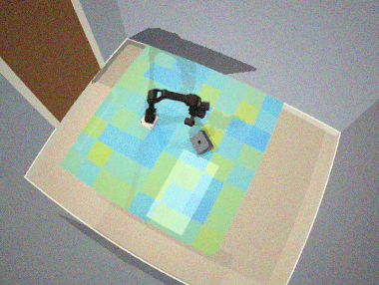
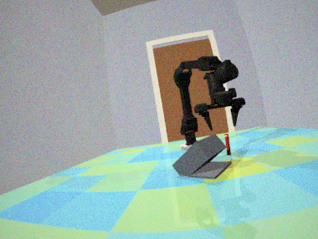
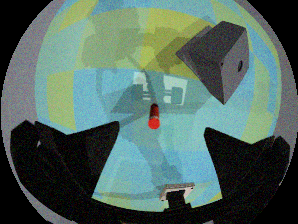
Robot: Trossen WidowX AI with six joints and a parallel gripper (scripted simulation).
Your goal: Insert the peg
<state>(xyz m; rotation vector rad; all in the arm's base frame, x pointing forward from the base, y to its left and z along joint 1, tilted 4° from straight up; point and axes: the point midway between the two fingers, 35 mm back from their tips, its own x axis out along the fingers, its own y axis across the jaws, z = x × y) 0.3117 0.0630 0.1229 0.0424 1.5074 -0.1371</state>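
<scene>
Right now my gripper tip is 50 mm above the red peg and 10 mm to the right of it. Round my gripper tip: flat grey base plate 120 mm to the right, 100 mm below, 100 mm ahead; sloped panel 130 mm to the right, 90 mm ahead, 60 mm below.
</scene>
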